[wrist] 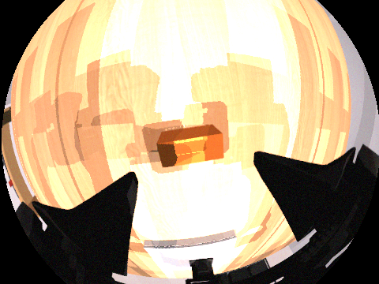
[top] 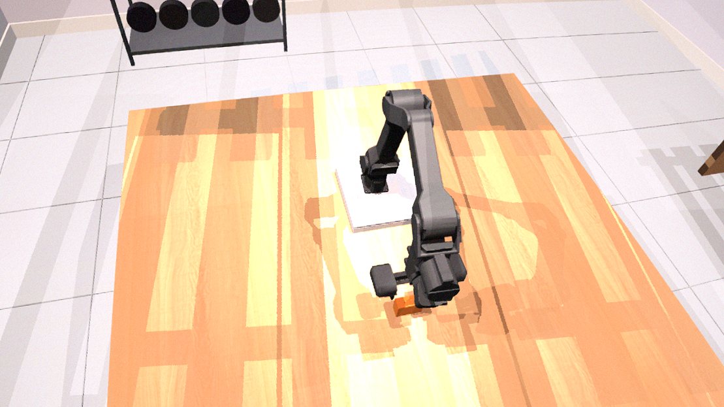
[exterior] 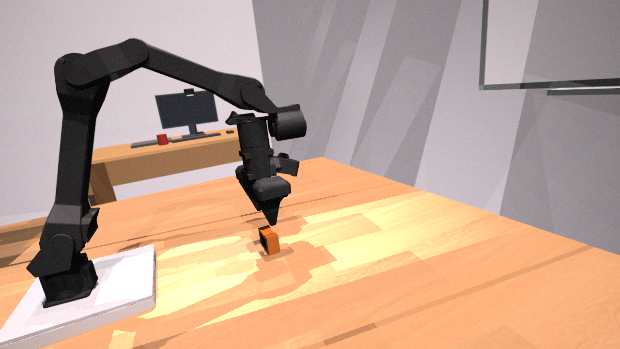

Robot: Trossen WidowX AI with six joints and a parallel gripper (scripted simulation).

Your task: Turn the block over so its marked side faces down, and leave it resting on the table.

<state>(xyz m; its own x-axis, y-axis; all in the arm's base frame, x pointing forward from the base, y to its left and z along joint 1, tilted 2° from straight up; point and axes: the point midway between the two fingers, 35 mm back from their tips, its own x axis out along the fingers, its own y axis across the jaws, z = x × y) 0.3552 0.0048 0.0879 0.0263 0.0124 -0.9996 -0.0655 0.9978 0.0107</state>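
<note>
The orange block is 1 cm behind my gripper tip and 5 cm below it.
</note>
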